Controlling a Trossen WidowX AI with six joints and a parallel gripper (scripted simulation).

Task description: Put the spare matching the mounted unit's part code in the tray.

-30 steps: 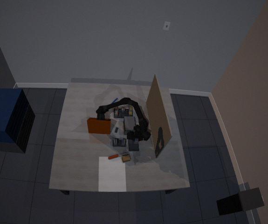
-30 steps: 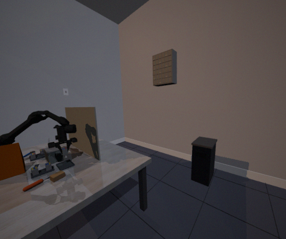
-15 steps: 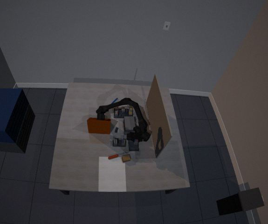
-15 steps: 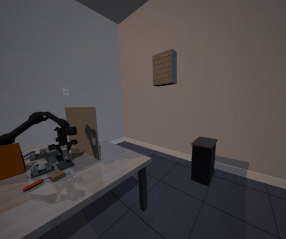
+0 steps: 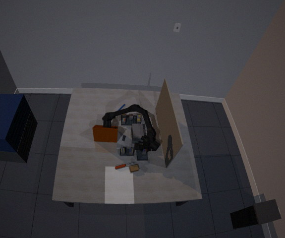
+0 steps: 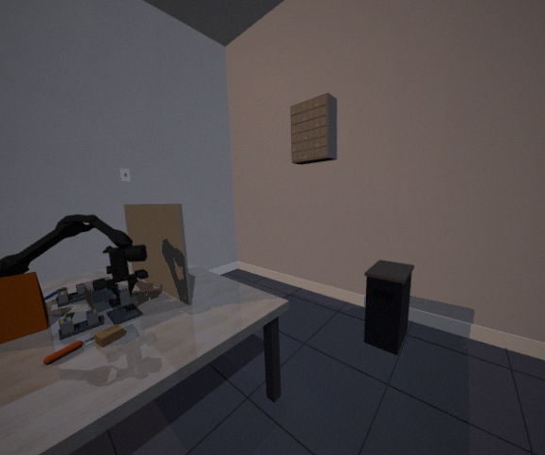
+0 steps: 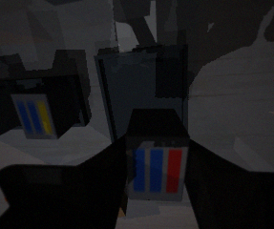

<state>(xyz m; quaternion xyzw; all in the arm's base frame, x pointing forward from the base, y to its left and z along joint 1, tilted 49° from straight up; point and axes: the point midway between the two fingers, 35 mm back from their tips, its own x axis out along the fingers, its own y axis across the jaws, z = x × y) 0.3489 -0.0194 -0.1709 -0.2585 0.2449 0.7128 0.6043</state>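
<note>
Now: gripper tip 1 cm past the dark flat tray and 7 cm above it. Round my gripper tip: small brown block 7 cm behind, 16 cm to the right, 5 cm below; small rack 15 cm behind, 6 cm below; spare block 2 cm above.
</note>
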